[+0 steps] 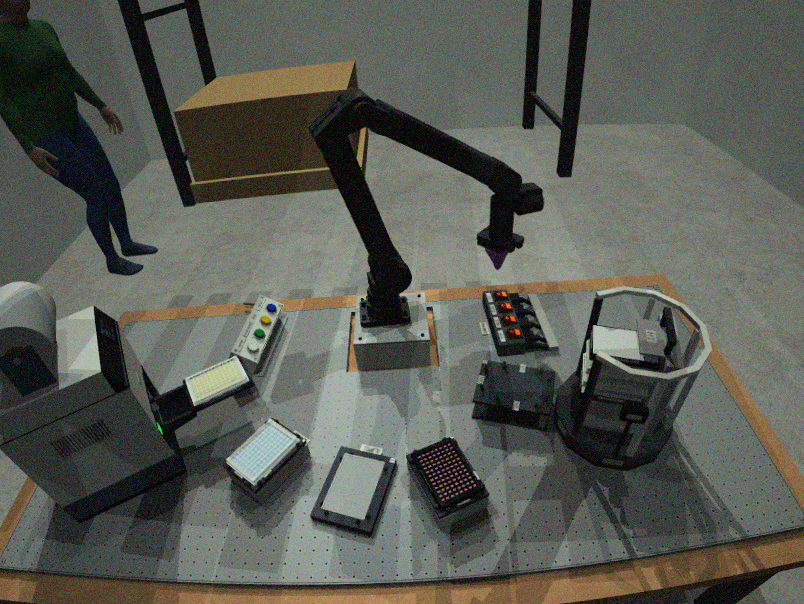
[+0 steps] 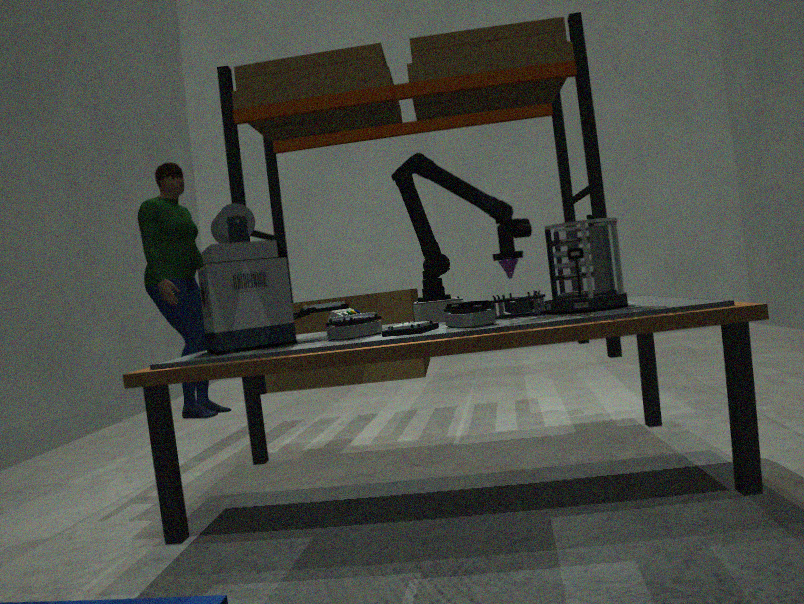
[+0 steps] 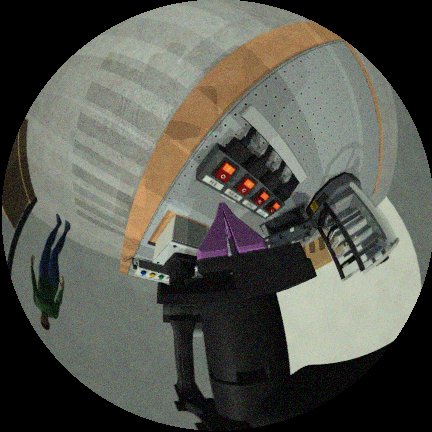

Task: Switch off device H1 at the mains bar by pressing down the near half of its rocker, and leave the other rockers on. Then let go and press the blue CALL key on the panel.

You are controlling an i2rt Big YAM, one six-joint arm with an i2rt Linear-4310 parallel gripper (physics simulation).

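The mains bar lies right of the arm's base. Its H1 rocker is at the far end, with its orange half lit. The other rockers beside it, one of them the second rocker, are also lit orange. My gripper is shut and empty. Its purple fingertips point down and hang above the bar's far end, apart from it. The panel with the blue key stands left of the base. The key's lettering is too small to read.
A dark plate stand sits in front of the bar. A round clear-walled carousel stands to the right. The arm's base block is between bar and panel. A large grey machine and a yellow plate are at the left.
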